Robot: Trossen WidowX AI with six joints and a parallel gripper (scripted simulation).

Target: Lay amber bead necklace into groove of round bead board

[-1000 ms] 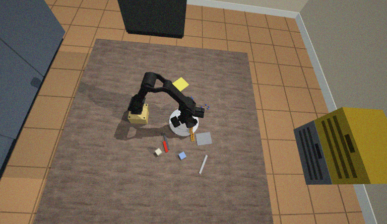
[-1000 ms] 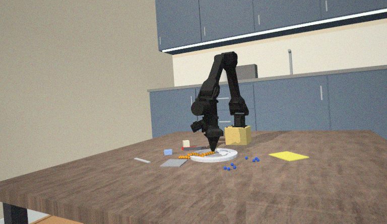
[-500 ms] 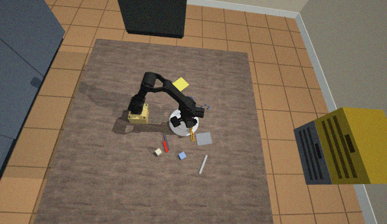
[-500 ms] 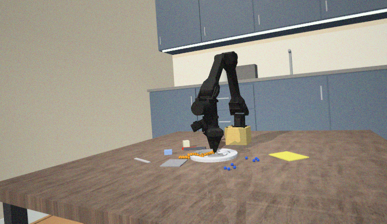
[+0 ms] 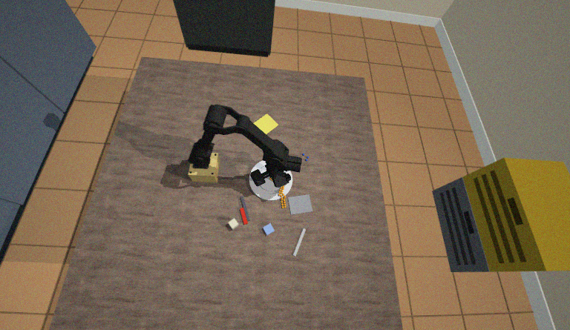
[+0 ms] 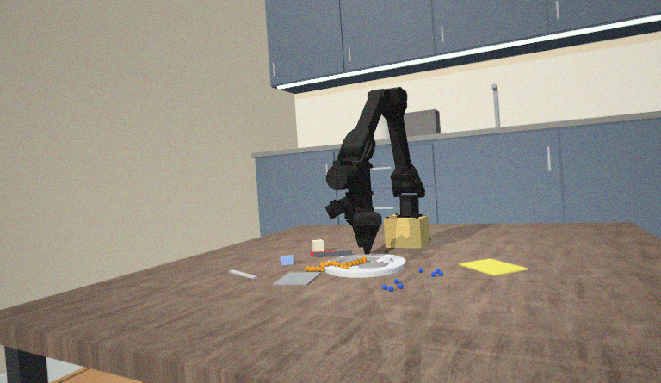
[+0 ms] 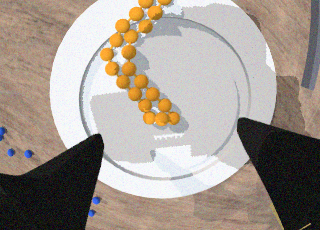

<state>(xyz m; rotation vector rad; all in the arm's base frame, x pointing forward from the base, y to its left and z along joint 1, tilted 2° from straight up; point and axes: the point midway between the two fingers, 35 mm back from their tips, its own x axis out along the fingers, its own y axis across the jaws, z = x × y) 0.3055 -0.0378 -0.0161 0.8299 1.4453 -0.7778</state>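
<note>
The grey square tile is 14 cm ahead of my gripper tip, 11 cm to the right of it and 4 cm below it. Round my gripper tip: cream cube: 15 cm behind, 21 cm to the right, 2 cm below; red stick: 11 cm behind, 16 cm to the right, 3 cm below; light blue cube: 23 cm to the right, 3 cm below.
</note>
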